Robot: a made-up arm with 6 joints. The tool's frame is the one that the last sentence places. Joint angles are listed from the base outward.
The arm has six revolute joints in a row. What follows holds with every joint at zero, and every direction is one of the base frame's. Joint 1 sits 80.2 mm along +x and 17.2 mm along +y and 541.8 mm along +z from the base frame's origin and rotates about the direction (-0.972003, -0.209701, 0.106), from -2.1 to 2.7 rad. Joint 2 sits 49.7 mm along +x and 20.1 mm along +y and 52.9 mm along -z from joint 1 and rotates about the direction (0.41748, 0.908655, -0.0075), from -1.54 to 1.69 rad. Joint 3 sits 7.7 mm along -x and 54.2 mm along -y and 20.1 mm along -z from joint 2 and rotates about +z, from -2.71 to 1.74 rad. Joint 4 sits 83.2 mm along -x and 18.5 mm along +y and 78.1 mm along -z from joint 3 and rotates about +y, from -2.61 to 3.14 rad. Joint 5 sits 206.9 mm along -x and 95.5 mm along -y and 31.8 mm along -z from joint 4 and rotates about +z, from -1.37 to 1.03 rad. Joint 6 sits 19.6 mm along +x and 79.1 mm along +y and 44.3 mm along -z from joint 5 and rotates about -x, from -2.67 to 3.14 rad. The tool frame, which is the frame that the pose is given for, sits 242.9 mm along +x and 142.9 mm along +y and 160.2 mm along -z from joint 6; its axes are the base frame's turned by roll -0.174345, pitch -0.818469 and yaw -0.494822 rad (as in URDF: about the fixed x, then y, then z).
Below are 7 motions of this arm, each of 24 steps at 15 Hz.
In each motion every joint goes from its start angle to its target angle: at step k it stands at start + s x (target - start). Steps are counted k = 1, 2, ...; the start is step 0. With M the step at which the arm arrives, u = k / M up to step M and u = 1 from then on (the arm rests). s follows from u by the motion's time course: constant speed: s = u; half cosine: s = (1 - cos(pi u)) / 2; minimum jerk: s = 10 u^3 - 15 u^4 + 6 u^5.
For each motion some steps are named. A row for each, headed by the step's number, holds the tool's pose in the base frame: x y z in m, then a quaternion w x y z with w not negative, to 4 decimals.
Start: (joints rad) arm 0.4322 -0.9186 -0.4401 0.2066 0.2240 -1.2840
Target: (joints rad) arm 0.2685 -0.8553 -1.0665 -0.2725 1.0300 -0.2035
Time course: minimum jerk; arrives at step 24
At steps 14, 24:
14: 0.3976 0.2069 0.1867 0.6445 -0.0465 -0.7504 -0.1393
24: 0.5065 0.1761 0.1660 0.5288 -0.2572 -0.7976 -0.1345

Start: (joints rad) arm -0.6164 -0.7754 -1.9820 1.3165 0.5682 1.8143
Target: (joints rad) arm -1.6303 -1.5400 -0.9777 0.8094 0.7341 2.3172
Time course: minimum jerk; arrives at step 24
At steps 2, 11, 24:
2: 0.3169 0.2416 0.3997 0.8711 -0.2453 -0.0054 -0.4254
11: 0.2904 0.2279 0.3957 0.8370 -0.3901 -0.1043 -0.3693
24: 0.2614 0.1565 0.4034 0.6876 -0.6443 -0.1350 -0.3062

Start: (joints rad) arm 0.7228 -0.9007 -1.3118 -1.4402 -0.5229 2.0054
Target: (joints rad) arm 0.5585 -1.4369 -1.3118 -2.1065 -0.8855 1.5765
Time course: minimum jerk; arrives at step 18
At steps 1, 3, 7, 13, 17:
1: 0.0663 -0.3743 0.4636 0.3873 0.3043 0.1617 0.8552
3: 0.0691 -0.3770 0.4668 0.3876 0.2830 0.1696 0.8608
7: 0.0850 -0.3920 0.4943 0.3930 0.1125 0.2254 0.8844
13: 0.0705 -0.3967 0.5462 0.4265 -0.2623 0.2999 0.8120
17: 0.0582 -0.3938 0.5510 0.4386 -0.3451 0.3070 0.7709

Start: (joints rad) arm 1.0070 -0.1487 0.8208 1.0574 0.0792 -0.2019
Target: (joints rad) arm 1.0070 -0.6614 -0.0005 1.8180 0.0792 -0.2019
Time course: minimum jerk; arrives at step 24
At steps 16, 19, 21, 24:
16: -0.0184 -0.2463 0.2928 0.6536 -0.7263 -0.0297 -0.2108
19: 0.0053 -0.2201 0.2697 0.6624 -0.6981 -0.0275 -0.2705
21: 0.0139 -0.2106 0.2628 0.6663 -0.6870 -0.0262 -0.2888
24: 0.0167 -0.2074 0.2606 0.6677 -0.6831 -0.0258 -0.2947

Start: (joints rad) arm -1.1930 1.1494 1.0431 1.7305 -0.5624 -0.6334
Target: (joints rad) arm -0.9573 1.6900 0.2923 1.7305 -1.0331 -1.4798
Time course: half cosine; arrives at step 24
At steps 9, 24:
9: -0.2263 0.0680 0.5039 0.6978 0.1285 0.5538 0.4357
24: -0.2157 0.0644 0.4826 0.5657 -0.2176 0.7741 0.1826

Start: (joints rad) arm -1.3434 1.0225 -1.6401 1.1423 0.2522 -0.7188
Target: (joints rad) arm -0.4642 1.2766 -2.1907 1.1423 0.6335 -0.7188
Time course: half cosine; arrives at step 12
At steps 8, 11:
8: 0.2567 0.3430 0.2936 0.0718 -0.1114 0.7051 -0.6966
11: 0.2629 0.2723 0.2008 0.0690 -0.1251 0.5954 -0.7906

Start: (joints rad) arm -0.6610 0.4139 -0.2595 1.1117 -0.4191 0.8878
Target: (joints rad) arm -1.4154 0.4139 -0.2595 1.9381 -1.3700 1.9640
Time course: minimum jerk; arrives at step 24
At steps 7, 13, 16, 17, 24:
7: -0.3406 0.0246 0.4366 0.8299 -0.2386 0.3073 0.3998
13: -0.2787 -0.1814 0.4016 0.6146 -0.1736 0.1613 0.7524
16: -0.1935 -0.2325 0.3245 0.4661 -0.1299 0.0245 0.8748
17: -0.1665 -0.2355 0.2992 0.4218 -0.1189 -0.0176 0.8987
24: -0.0914 -0.2180 0.2298 0.2980 -0.0938 -0.1348 0.9403

